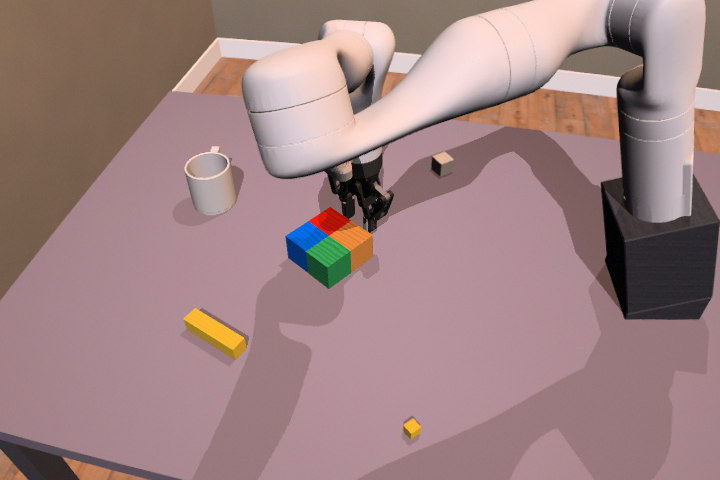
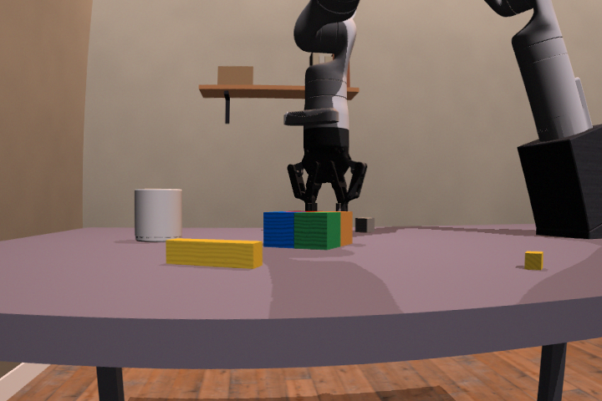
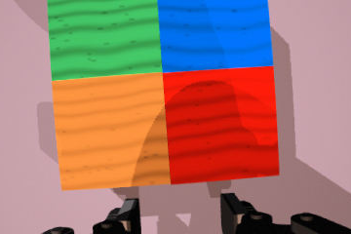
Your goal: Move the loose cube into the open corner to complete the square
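Now: hand 40 mm to the right of the red cube, 40 mm short of it and 20 mm above it. From my hand the other things lie so: orange cube (60 mm to the left, 20 mm below, 10 mm behind); blue cube (80 mm to the left, 60 mm ahead, 20 mm below); green cube (100 mm to the left, 20 mm below, 10 mm ahead).
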